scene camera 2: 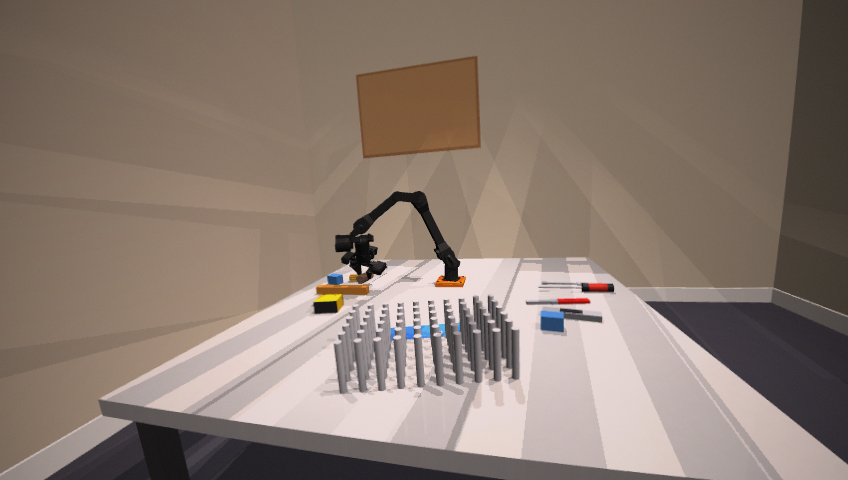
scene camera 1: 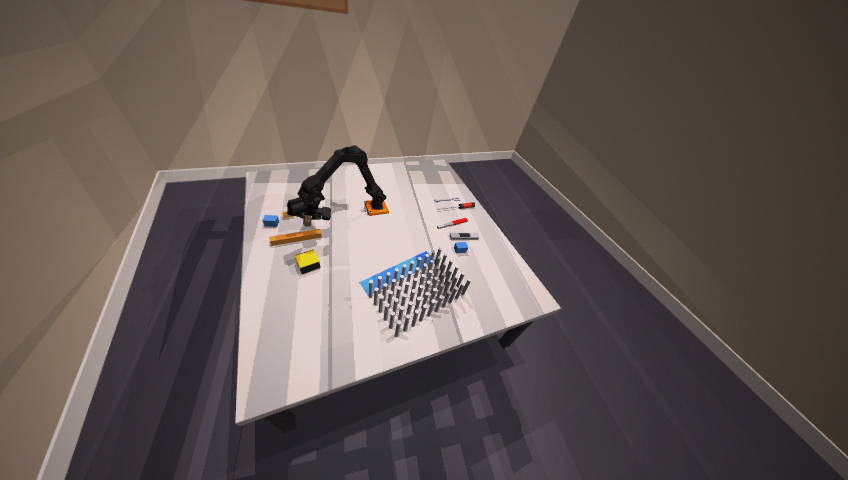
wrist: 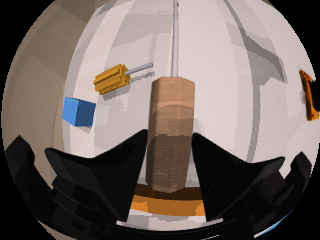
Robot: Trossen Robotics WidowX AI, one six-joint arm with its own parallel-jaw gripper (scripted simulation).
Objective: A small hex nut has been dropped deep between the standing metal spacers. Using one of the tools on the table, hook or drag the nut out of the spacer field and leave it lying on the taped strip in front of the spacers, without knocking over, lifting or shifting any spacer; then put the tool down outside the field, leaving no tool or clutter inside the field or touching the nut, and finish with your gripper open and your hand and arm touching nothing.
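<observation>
My gripper (scene camera 2: 365, 277), which I also see in the wrist view as my gripper (wrist: 170, 135), carries a wooden-handled tool. There is a yellow-handled tool (wrist: 116, 77) in the scene as well. I see a blue block (wrist: 79, 113) too, and an orange bar (wrist: 187, 202).
</observation>
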